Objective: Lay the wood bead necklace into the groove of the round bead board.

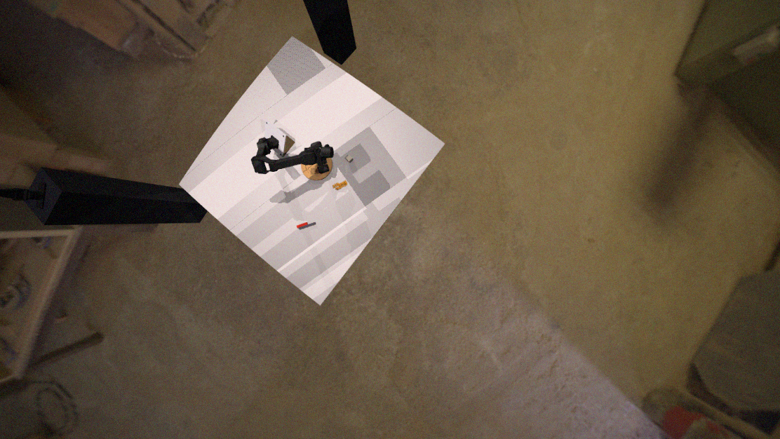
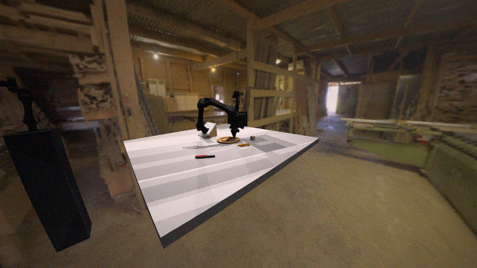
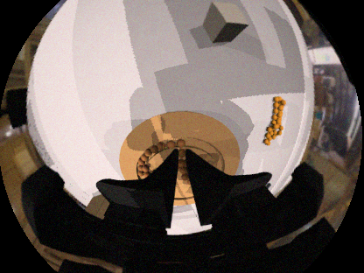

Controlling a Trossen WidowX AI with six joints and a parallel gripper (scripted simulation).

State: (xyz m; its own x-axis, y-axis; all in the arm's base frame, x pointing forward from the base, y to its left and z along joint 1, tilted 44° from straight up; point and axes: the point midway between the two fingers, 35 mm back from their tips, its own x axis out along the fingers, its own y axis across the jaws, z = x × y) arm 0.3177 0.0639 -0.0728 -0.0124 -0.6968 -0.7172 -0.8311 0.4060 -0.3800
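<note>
Now: the small grey cube 120 mm ahead of my gripper tip and 110 mm to the left of it. From my gripper tip the other things lie so: black marker 150 mm ahead, 390 mm to the right, 10 mm below.
</note>
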